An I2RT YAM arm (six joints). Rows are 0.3 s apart.
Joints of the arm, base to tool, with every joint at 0 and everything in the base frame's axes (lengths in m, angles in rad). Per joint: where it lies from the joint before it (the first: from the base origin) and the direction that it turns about. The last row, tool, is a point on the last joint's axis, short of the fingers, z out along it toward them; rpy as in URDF.
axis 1: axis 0 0 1 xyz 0 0 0.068
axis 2: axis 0 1 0 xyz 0.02 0.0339 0.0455
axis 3: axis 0 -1 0 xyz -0.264 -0.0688 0
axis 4: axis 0 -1 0 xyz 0.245 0.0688 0.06
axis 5: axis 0 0 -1 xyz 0.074 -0.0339 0.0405
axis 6: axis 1 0 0 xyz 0.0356 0 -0.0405
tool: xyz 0 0 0 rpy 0 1.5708 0
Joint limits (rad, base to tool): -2.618..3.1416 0..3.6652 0..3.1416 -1.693..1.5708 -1.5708..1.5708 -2.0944..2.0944
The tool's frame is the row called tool.
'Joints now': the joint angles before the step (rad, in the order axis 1, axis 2, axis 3, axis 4, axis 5, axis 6). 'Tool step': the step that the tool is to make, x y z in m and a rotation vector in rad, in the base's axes. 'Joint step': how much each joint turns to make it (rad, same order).
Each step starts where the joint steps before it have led.
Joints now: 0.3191, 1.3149, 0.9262, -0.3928, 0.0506, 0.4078
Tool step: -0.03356, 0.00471, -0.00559, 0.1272, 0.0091, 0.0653
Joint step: 0.0458, -0.1320, -0.1210, 0.0231, -0.0992, 0.0751
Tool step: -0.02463, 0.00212, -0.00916, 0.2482, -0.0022, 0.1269
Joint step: 0.0109, -0.1168, -0.1406, 0.1338, -0.2367, 0.1045
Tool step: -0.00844, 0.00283, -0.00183, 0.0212, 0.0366, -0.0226
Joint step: 0.0292, -0.0281, -0.0169, -0.0207, 0.0214, 0.0601
